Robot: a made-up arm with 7 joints. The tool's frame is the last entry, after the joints.
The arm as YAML. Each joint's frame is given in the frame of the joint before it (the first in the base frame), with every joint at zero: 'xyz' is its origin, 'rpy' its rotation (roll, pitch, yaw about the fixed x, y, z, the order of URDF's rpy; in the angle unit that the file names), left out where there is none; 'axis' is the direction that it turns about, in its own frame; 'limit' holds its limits. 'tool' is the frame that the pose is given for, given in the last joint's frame.
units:
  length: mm
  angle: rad
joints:
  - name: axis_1
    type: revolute
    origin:
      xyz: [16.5, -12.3, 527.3]
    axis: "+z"
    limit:
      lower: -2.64
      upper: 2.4
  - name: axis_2
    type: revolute
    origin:
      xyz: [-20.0, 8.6, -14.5]
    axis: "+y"
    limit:
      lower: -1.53
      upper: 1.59
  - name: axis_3
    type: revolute
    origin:
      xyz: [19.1, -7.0, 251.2]
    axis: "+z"
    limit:
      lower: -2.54
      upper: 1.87
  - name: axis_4
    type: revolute
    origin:
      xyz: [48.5, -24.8, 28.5]
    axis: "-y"
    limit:
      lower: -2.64
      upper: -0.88
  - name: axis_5
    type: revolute
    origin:
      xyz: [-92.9, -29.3, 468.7]
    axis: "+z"
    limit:
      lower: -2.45
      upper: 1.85
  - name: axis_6
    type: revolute
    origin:
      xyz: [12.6, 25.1, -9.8]
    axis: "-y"
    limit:
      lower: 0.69
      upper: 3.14
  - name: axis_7
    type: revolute
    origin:
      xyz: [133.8, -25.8, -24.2]
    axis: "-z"
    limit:
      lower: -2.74
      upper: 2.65
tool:
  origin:
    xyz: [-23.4, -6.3, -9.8]
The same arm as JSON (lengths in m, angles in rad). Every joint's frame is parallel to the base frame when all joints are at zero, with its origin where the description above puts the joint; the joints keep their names.
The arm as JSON. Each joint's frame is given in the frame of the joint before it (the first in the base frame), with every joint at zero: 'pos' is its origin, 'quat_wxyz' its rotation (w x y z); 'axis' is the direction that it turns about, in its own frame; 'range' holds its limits. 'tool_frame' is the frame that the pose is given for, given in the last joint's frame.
{"length_unit": "m", "angle_unit": "rad", "joints": [{"joint": "axis_1", "pos": [0.0165, -0.0123, 0.5273], "quat_wxyz": [1.0, 0.0, 0.0, 0.0], "axis": [0.0, 0.0, 1.0], "range": [-2.64, 2.4]}, {"joint": "axis_2", "pos": [-0.02, 0.0086, -0.0145], "quat_wxyz": [1.0, 0.0, 0.0, 0.0], "axis": [0.0, 1.0, 0.0], "range": [-1.53, 1.59]}, {"joint": "axis_3", "pos": [0.0191, -0.007, 0.2512], "quat_wxyz": [1.0, 0.0, 0.0, 0.0], "axis": [0.0, 0.0, 1.0], "range": [-2.54, 1.87]}, {"joint": "axis_4", "pos": [0.0485, -0.0248, 0.0285], "quat_wxyz": [1.0, 0.0, 0.0, 0.0], "axis": [0.0, -1.0, 0.0], "range": [-2.64, -0.88]}, {"joint": "axis_5", "pos": [-0.0929, -0.0293, 0.4687], "quat_wxyz": [1.0, 0.0, 0.0, 0.0], "axis": [0.0, 0.0, 1.0], "range": [-2.45, 1.85]}, {"joint": "axis_6", "pos": [0.0126, 0.0251, -0.0098], "quat_wxyz": [1.0, 0.0, 0.0, 0.0], "axis": [0.0, -1.0, 0.0], "range": [0.69, 3.14]}, {"joint": "axis_7", "pos": [0.1338, -0.0258, -0.0242], "quat_wxyz": [1.0, 0.0, 0.0, 0.0], "axis": [0.0, 0.0, -1.0], "range": [-2.74, 2.65]}], "tool_frame": {"pos": [-0.0234, -0.0063, -0.0098], "quat_wxyz": [1.0, 0.0, 0.0, 0.0]}}
